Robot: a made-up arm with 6 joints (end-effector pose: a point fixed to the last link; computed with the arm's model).
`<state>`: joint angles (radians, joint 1 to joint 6).
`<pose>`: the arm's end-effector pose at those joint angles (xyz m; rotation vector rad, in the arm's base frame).
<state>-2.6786 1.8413 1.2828 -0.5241 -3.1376 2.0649</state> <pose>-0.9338 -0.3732 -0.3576 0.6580 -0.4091 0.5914</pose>
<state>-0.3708 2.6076 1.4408 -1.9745 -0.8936 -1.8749</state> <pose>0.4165 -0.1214 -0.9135 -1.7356 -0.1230 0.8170</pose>
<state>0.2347 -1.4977 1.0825 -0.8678 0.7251 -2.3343</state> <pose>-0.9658 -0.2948 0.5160 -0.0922 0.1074 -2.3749</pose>
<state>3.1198 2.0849 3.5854 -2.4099 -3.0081 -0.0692</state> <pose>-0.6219 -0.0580 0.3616 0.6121 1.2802 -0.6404</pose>
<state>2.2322 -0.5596 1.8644 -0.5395 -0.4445 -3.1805</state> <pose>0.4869 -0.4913 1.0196 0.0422 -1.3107 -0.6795</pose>
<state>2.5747 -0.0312 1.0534 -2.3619 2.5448 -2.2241</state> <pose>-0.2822 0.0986 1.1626 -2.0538 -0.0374 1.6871</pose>
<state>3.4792 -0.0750 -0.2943 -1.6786 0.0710 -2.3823</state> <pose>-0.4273 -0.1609 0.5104 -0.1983 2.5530 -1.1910</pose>
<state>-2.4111 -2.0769 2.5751 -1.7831 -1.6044 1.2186</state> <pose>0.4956 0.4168 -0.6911 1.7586 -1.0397 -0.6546</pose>
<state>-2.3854 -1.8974 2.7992 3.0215 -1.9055 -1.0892</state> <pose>0.4738 0.3158 -0.6002 -1.0555 2.3938 -1.6257</pose>
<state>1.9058 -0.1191 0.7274 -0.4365 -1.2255 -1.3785</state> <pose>-0.0210 0.3251 1.0910 0.4892 1.8437 1.4431</pose>
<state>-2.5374 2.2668 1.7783 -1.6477 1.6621 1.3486</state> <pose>-0.7237 -0.5086 -0.5918 -0.1932 -0.2638 2.0468</pose>
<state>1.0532 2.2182 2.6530 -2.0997 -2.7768 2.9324</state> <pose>0.4503 0.8888 -0.0836 -0.6422 2.1477 -1.2512</pose>
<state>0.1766 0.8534 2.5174 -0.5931 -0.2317 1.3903</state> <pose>0.4597 0.0011 1.0549 -0.6150 -1.4837 -0.3604</pose>
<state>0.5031 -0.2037 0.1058 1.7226 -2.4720 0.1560</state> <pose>0.3082 0.1862 0.9627 -0.7668 1.4078 -1.4869</pose>
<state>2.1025 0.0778 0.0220 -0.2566 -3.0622 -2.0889</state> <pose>-0.2133 0.5460 0.6657 -1.1663 0.7043 -0.8847</pose>
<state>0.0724 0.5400 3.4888 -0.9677 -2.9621 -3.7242</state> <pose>-0.1988 -0.0691 0.8170 2.7499 0.3274 -0.0668</pose>
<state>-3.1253 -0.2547 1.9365 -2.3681 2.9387 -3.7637</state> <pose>0.4074 -0.0621 1.1766 -0.7020 1.4988 1.9348</pose>
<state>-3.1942 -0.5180 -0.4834 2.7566 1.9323 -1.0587</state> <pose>-0.2424 -0.0764 0.6981 0.6031 0.9430 -0.8721</pose>
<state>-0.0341 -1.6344 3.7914 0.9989 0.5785 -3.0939</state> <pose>-0.1853 -0.0457 -0.2635 2.2115 0.7744 -0.3090</pose>
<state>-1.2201 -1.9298 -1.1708 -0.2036 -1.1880 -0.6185</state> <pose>-0.1422 0.1147 0.2703 0.9107 -0.0314 -1.1080</pose>
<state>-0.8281 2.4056 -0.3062 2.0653 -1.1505 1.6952</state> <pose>-0.0007 0.0683 -0.6156 0.8289 0.0449 -2.5614</pose>
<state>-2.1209 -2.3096 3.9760 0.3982 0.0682 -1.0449</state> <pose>-0.1247 -0.0339 -0.2369 0.3211 -0.7069 -1.9875</pose>
